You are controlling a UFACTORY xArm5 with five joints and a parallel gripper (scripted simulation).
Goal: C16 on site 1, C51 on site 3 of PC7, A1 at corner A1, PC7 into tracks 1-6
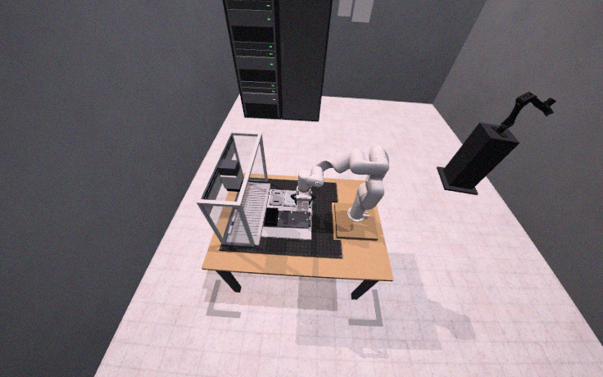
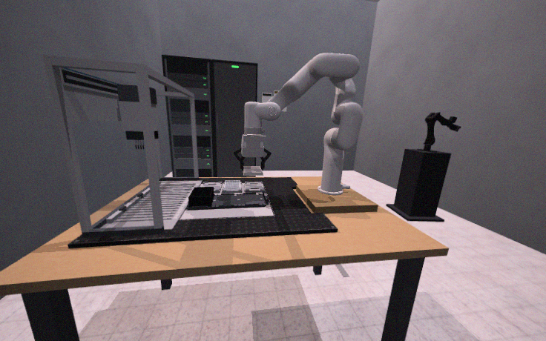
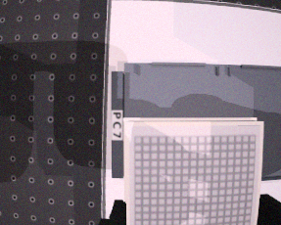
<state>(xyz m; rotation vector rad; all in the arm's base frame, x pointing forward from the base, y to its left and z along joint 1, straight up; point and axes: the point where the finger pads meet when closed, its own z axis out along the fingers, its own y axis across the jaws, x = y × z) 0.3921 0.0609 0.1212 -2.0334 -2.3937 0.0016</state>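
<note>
The grey plate carrier PC7 is 120 mm below my hand, 100 mm ahead of it and 70 mm to the left of it. The rest, counted from my hand: post (310 mm to the left, 270 mm ahead, 110 mm above); 96-well plate C15 (120 mm below, 110 mm to the right, 110 mm ahead).
</note>
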